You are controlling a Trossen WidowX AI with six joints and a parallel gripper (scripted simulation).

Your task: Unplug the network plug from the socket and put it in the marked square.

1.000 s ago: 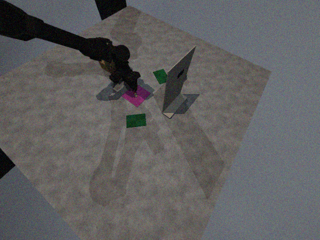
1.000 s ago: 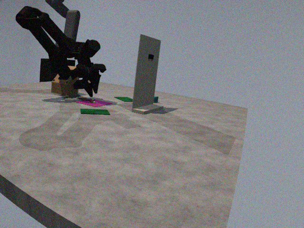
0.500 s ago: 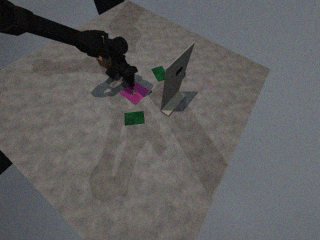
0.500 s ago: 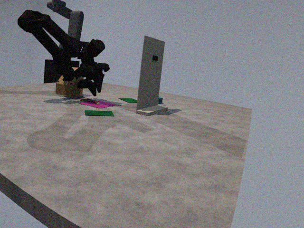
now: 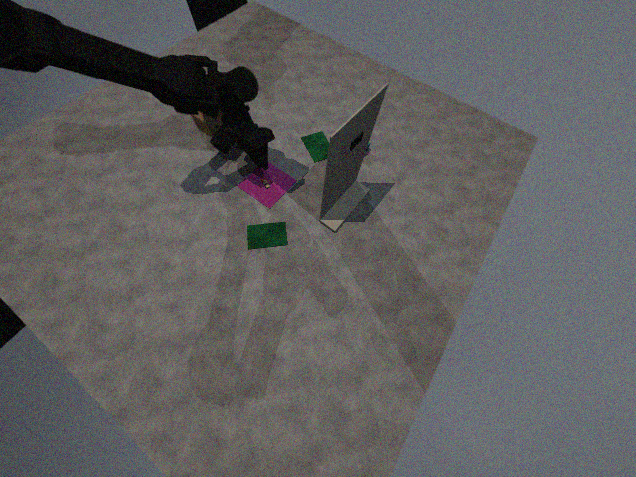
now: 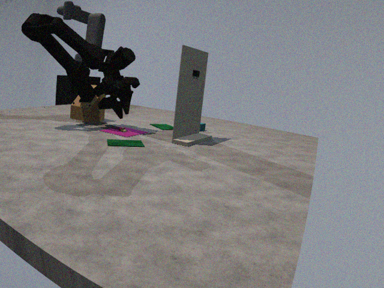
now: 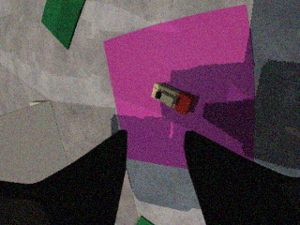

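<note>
Right now the network plug is 1 cm ahead of my gripper tip, 1 cm to the right of it and 4 cm below it. The rest, counted from my gripper tip: magenta marked square (1 cm ahead, 1 cm to the right, 5 cm below); grey upright panel (22 cm ahead, 6 cm to the left, 8 cm above); green patch (11 cm ahead, 14 cm to the right, 5 cm below).
</note>
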